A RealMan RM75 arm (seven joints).
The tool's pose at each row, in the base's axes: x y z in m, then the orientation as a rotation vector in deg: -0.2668 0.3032 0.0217 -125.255 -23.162 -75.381; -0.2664 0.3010 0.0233 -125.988 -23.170 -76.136; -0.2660 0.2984 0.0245 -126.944 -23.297 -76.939; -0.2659 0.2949 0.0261 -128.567 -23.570 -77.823; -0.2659 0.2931 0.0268 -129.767 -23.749 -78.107; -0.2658 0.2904 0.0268 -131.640 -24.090 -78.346; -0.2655 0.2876 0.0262 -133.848 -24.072 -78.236; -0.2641 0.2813 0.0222 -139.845 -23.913 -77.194; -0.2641 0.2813 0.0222 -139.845 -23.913 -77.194; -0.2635 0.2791 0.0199 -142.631 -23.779 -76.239; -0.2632 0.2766 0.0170 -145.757 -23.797 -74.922; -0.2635 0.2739 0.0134 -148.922 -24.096 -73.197; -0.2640 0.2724 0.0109 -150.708 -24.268 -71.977; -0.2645 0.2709 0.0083 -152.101 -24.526 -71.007; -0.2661 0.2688 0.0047 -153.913 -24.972 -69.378
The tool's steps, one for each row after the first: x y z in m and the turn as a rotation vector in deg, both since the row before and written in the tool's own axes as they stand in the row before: 0.0017 0.0015 -0.0016 -0.909 0.062 -0.485; 0.0013 0.0020 -0.0017 -1.072 -0.044 -0.637; 0.0015 0.0025 -0.0025 -1.583 -0.346 -0.927; 0.0006 0.0013 -0.0013 -1.005 -0.447 -0.526; 0.0000 0.0023 -0.0014 -1.459 -0.812 -0.787; -0.0005 0.0027 -0.0009 -1.643 -1.081 -0.511; -0.0032 0.0069 -0.0002 -4.176 -3.250 -1.111; 0.0000 0.0000 0.0000 0.000 0.000 0.000; -0.0019 0.0025 0.0007 -1.759 -1.720 -0.360; -0.0026 0.0027 0.0008 -1.853 -2.053 -0.470; -0.0035 0.0027 0.0009 -1.682 -2.287 -0.583; -0.0025 0.0014 0.0007 -0.858 -1.409 -0.283; -0.0026 0.0014 0.0008 -0.654 -1.112 -0.304; -0.0041 0.0016 0.0005 -0.689 -1.645 -0.396
